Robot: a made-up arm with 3 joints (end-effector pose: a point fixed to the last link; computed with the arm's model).
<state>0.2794 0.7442 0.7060</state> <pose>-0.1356 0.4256 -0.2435 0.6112 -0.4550 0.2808</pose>
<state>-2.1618 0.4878 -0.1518</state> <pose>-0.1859 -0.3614 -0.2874 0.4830 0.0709 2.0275</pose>
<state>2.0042 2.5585 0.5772</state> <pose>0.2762 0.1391 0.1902 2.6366 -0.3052 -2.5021</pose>
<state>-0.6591 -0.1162 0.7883</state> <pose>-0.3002 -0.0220 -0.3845 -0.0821 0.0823 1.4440</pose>
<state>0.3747 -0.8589 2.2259</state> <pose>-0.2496 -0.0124 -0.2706 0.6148 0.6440 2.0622</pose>
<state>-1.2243 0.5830 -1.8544</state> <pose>-0.3326 0.0013 -0.3032 -0.1825 0.5569 -0.6824</pose>
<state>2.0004 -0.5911 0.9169</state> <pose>0.1261 0.2222 -0.3703 -0.3876 0.4582 -1.1750</pose>
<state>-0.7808 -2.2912 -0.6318</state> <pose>0.0058 -0.2355 -0.0001 -2.3982 -0.4599 1.2306</pose>
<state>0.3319 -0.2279 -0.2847</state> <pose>-0.1203 0.2242 -0.3972 -0.2190 -0.0635 -0.6096</pose>
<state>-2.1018 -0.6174 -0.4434</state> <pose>0.0423 -0.1782 -0.3953 -0.5703 -0.2510 1.7323</pose>
